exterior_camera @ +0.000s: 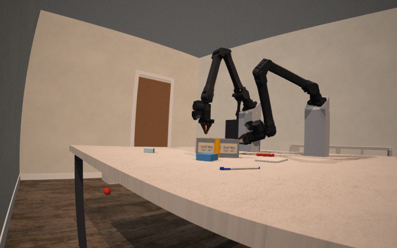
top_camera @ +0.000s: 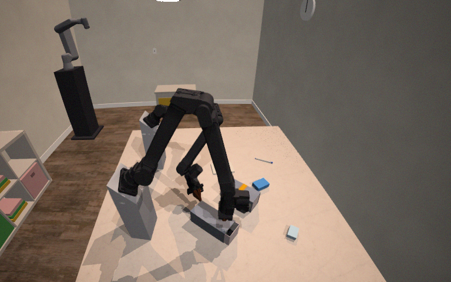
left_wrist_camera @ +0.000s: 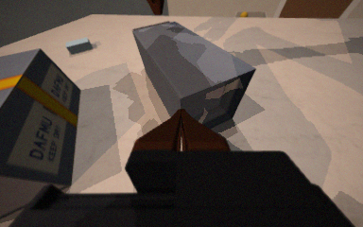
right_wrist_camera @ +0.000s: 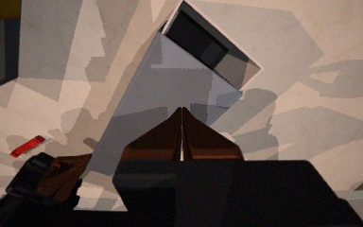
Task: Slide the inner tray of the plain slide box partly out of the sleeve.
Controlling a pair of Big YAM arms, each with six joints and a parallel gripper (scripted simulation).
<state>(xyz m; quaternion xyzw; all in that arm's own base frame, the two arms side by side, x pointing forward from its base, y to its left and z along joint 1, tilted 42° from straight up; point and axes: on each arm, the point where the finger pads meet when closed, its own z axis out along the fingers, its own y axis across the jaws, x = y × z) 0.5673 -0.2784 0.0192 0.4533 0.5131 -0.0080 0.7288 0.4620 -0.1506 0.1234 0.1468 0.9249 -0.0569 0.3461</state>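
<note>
Right now my right hand is 4 cm past the slide box, 4 cm to the right of it and 9 cm above it. Round my right hand: white pad: 6 cm ahead, 55 cm to the left, 13 cm below; red marker: 14 cm behind, 39 cm to the left, 13 cm below; light blue block: 40 cm ahead, 6 cm to the right, 12 cm below.
</note>
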